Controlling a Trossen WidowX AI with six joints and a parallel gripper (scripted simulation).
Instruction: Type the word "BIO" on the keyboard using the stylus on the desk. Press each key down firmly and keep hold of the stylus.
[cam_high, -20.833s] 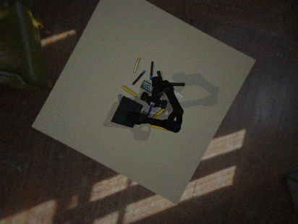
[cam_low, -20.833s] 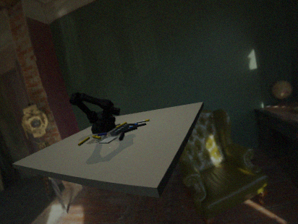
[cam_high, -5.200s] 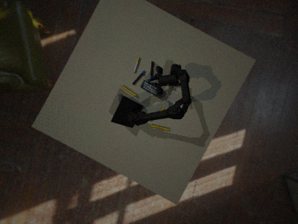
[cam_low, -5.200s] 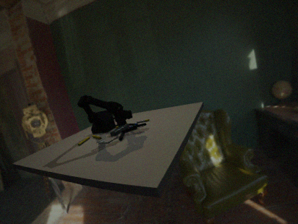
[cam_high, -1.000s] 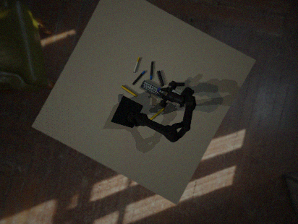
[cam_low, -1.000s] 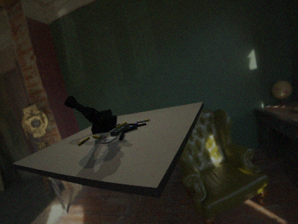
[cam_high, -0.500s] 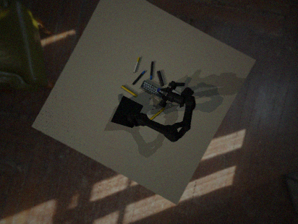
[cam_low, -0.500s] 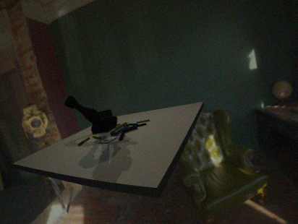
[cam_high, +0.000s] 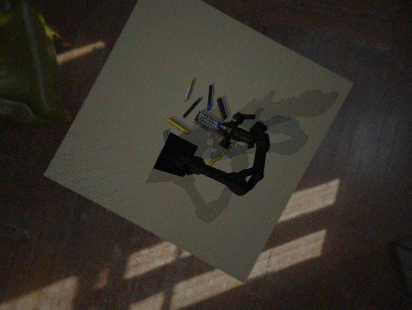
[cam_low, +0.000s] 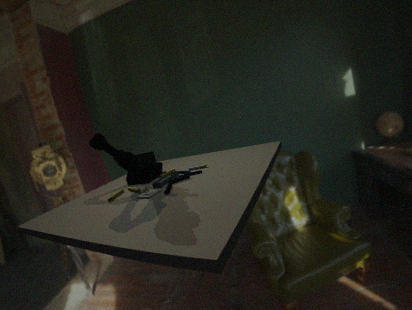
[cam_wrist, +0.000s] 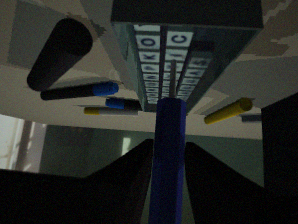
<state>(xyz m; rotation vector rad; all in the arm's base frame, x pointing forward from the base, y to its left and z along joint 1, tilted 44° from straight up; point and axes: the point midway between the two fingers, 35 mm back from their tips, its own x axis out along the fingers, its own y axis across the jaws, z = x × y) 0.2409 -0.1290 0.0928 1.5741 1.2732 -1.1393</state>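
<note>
Right now my gripper tip is 14 cm to the left of the white note and 7 cm above it. From my gripper tip the other things lie so: grey stylus tip: 5 cm below; blue stylus: 1 cm below.
</note>
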